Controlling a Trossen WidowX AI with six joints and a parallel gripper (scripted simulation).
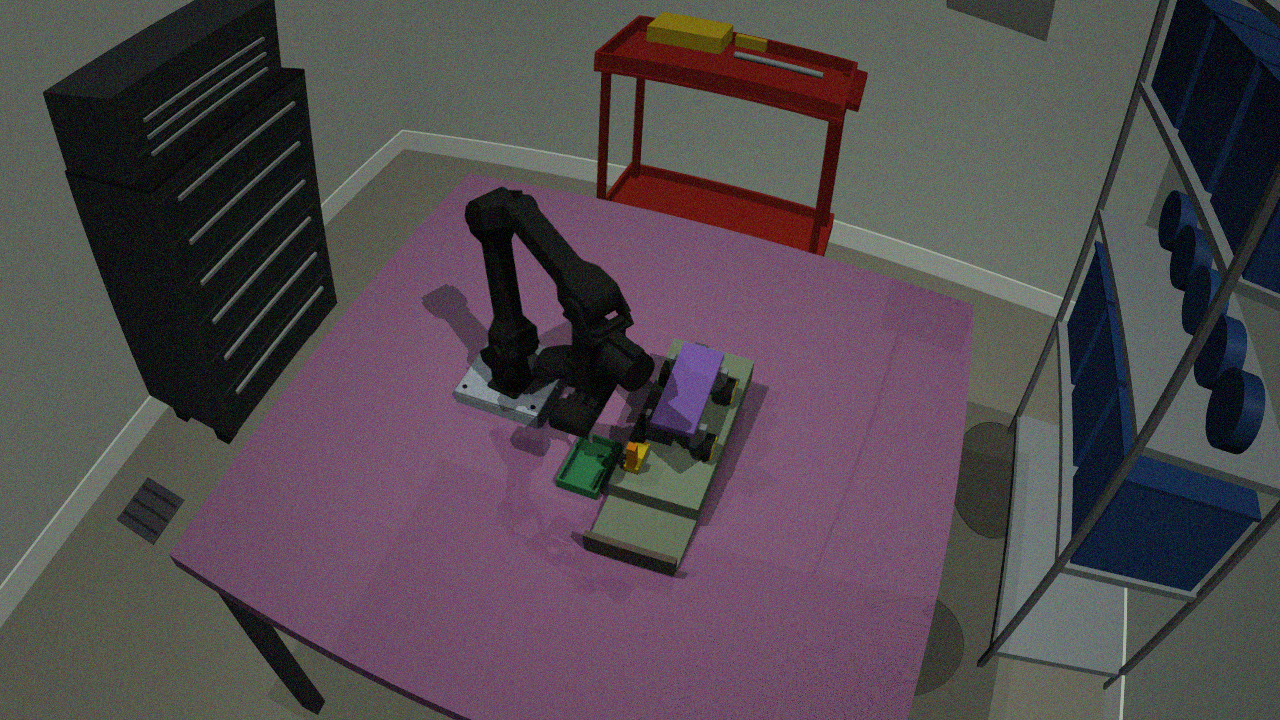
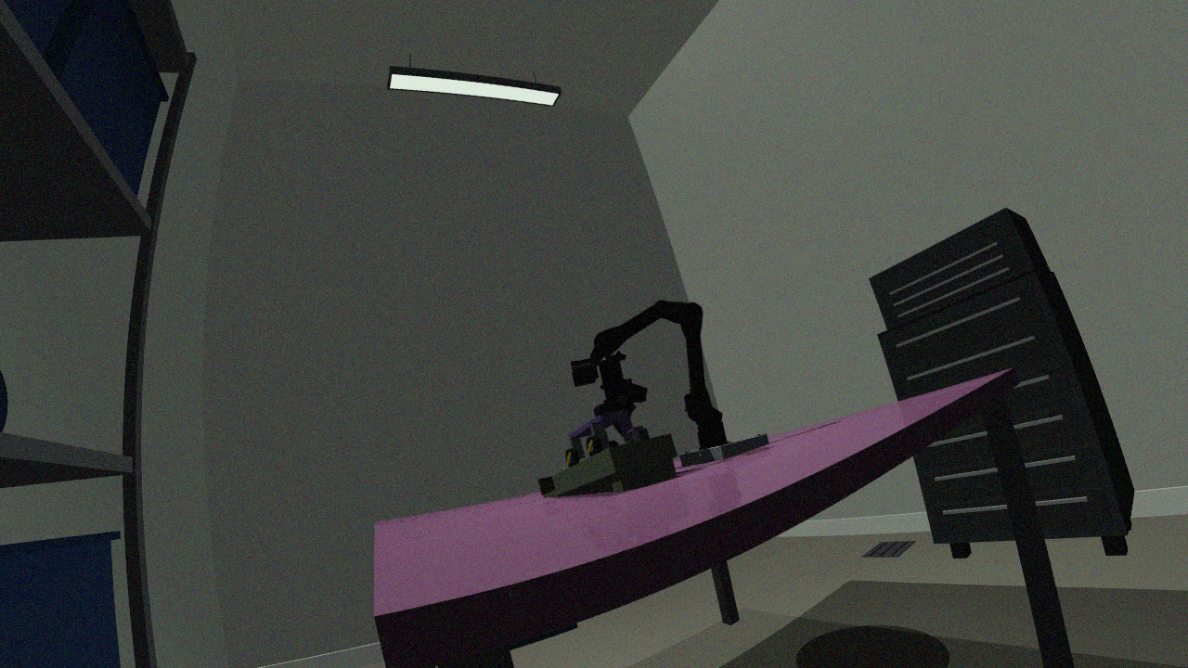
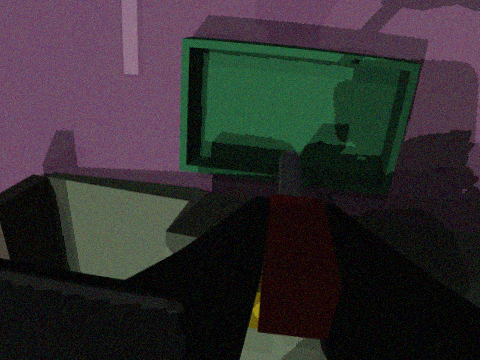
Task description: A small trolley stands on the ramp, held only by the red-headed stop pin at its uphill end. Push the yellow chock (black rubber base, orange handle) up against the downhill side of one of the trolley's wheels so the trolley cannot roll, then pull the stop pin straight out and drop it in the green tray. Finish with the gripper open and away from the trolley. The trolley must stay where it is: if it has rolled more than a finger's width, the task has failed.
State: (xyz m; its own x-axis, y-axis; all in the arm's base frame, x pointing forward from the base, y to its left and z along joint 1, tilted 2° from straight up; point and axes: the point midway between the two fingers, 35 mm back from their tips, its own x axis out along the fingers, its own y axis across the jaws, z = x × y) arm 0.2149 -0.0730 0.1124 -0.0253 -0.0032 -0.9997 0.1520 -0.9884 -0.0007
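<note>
The green tray lies 12 cm below my gripper tip. Round my gripper tip: trolley (13 cm to the left, 11 cm ahead, 1 cm below); then red-headed stop pin (right at my gripper tip); then yellow chock (8 cm ahead, 4 cm below, 1 cm to the left).
</note>
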